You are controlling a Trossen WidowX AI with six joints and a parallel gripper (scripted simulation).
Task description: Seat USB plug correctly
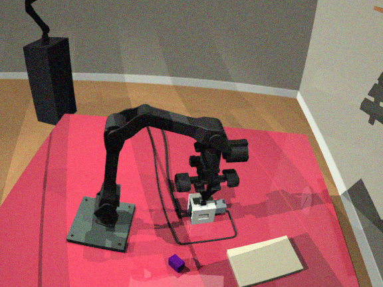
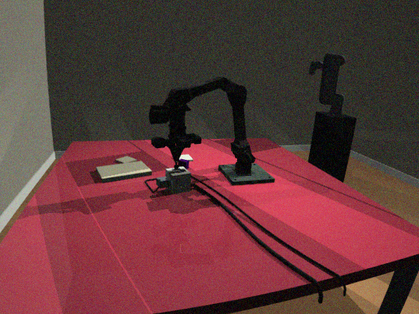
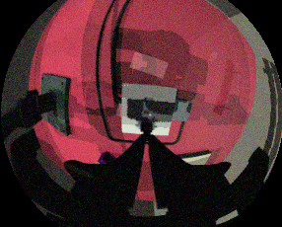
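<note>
Now: the dark USB plug 20 mm below my gripper tip. The rest, counted from my gripper tip: purple block (210 mm to the right, 90 mm below, 30 mm behind); then cream pad (240 mm ahead, 120 mm to the right, 100 mm below).
</note>
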